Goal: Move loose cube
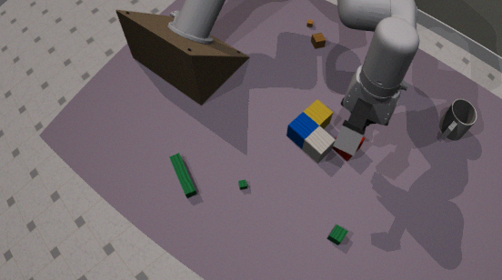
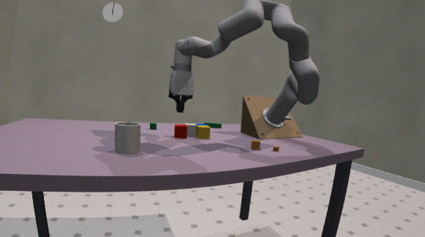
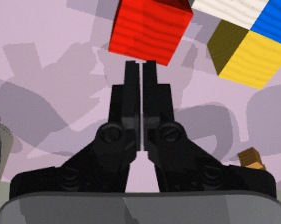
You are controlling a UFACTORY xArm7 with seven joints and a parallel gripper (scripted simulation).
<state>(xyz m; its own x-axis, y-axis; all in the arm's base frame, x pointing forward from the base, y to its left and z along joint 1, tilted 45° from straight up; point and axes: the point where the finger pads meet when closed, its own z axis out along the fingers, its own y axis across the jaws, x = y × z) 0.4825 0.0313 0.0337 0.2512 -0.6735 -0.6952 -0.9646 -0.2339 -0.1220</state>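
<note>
My hand is 10 mm past the red cube and 100 mm above it. Round my hand: green bar (240 mm behind, 310 mm to the right, 110 mm below); then white cube (60 mm behind, 50 mm to the right, 100 mm below).
</note>
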